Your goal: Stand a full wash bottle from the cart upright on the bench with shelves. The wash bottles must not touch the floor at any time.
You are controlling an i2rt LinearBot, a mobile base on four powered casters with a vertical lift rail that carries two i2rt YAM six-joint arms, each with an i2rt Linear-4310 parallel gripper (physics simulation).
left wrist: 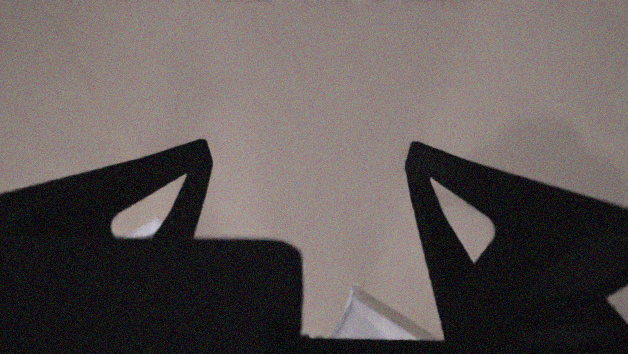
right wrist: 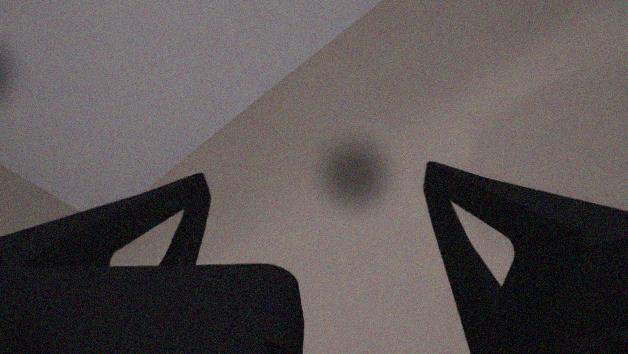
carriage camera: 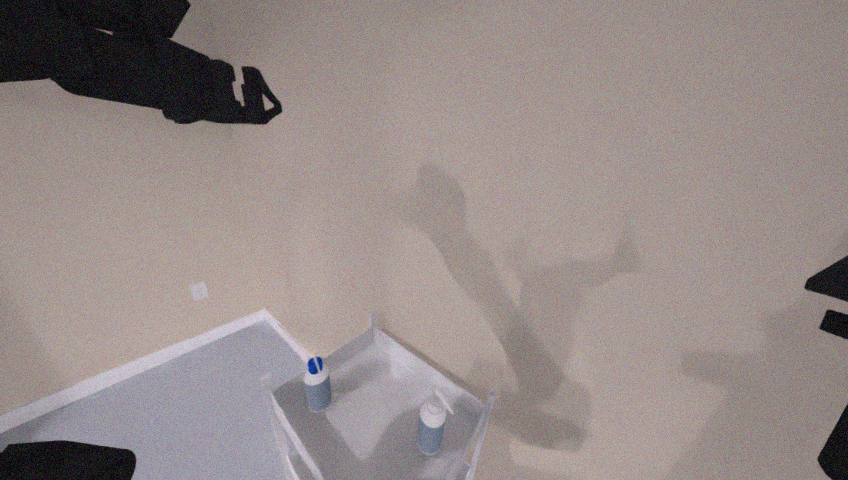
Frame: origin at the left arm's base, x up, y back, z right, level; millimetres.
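Seen in the pictures: left gripper, fingertip midpoint: point(left wrist: 308, 151) point(carriage camera: 253, 107); right gripper, fingertip midpoint: point(right wrist: 314, 180).
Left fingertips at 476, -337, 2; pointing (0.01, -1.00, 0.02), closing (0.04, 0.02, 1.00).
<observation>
A point is followed by its place in that frame, as x, y, z.
In the carriage camera, a wash bottle with a blue cap point(carriage camera: 318, 392) @[-148, -312, 71] stands upright at the left side of the white cart's top tray point(carriage camera: 410, 364) @[-200, -464, 289]. A second wash bottle with a white cap and spout point(carriage camera: 430, 429) @[-127, -242, 350] stands upright at the tray's right side. Part of the cart's edge point(left wrist: 367, 320) @[-220, -535, 188] shows low in the left wrist view. My left gripper point(left wrist: 308, 151) @[476, -337, 2] is open and empty, well above and left of the cart in the carriage camera. My right gripper point(right wrist: 314, 180) @[431, -35, 617] is open and empty, facing wall and ceiling; parts of it show at the carriage camera's right edge. The bench with shelves does not show.
Beige walls stand behind the cart, with a white baseboard point(carriage camera: 136, 364) @[-819, -808, -1339] and a small white wall plate point(carriage camera: 199, 290) @[-475, -1103, -1146]. Grey floor point(carriage camera: 196, 404) @[-883, -676, -845] lies left of the cart. Shadows of the arms fall on the wall right of the cart.
</observation>
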